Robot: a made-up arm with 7 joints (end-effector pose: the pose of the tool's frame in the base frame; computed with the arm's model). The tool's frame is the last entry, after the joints.
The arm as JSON. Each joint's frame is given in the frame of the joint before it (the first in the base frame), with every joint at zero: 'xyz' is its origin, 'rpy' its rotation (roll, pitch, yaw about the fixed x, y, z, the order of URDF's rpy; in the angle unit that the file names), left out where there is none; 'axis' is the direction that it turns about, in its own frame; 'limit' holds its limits. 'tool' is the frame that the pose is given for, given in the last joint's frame.
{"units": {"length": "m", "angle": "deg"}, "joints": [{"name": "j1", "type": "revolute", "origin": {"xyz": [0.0, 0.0, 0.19]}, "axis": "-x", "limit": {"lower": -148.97, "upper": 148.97}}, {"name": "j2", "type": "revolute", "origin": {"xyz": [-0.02, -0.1, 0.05]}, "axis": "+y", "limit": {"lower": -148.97, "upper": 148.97}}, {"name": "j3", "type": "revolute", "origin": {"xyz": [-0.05, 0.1, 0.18]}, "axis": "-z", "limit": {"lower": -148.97, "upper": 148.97}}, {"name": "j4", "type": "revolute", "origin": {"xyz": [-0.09, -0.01, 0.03]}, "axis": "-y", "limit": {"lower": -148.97, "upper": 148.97}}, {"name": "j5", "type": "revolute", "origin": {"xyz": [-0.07, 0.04, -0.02]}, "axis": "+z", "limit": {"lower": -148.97, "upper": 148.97}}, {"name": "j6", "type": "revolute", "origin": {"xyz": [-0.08, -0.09, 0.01]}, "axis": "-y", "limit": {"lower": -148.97, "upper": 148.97}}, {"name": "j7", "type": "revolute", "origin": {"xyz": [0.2, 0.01, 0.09]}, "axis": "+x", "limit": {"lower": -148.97, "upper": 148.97}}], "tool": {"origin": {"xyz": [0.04, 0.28, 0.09]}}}
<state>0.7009 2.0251 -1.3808 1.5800 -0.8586 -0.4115 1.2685</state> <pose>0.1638 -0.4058 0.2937 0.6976 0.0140 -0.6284 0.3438</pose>
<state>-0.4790 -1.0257 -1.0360 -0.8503 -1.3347 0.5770 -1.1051</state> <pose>-0.1238 -0.1421 0.3083 -0.5531 -0.2241 -0.5363 0.5968</pose>
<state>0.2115 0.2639 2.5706 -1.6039 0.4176 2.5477 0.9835</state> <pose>0.2444 0.4286 0.8512 -0.3798 -0.6833 -0.5116 0.3565</pose>
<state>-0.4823 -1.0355 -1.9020 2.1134 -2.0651 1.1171 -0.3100</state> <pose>-0.1511 -0.4171 0.2379 0.8388 -0.2171 -0.1694 0.4696</pose>
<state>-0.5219 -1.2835 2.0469 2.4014 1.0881 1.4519 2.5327</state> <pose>-0.1905 0.4609 0.3502 0.0207 -0.2429 0.2189 0.9448</pose>
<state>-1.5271 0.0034 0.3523 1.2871 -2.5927 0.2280 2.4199</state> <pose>-0.3728 0.0173 0.5912 0.1294 0.6105 0.6536 0.4282</pose>
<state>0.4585 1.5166 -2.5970 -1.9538 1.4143 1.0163 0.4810</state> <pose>0.2559 0.4056 0.3347 -0.3412 -0.8107 -0.2533 0.4026</pose>
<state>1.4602 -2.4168 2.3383 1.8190 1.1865 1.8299 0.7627</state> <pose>0.2319 0.0266 -0.1841 0.5574 0.7172 -0.2224 0.3542</pose>
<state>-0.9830 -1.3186 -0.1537 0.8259 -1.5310 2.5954 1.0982</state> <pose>-0.0350 0.3591 0.5541 0.4971 0.5907 0.6129 0.1681</pose>
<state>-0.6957 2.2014 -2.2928 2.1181 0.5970 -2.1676 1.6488</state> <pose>0.4710 0.2578 0.2056 -0.6588 -0.5576 -0.2464 0.4408</pose>
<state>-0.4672 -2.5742 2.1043 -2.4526 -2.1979 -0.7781 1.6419</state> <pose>0.0218 0.0534 -0.3138 0.6801 0.6004 -0.4167 0.0577</pose>
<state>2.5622 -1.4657 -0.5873 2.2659 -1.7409 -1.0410 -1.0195</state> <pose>-0.4627 -0.0263 0.0860 -0.3700 0.1958 0.8112 0.4084</pose>
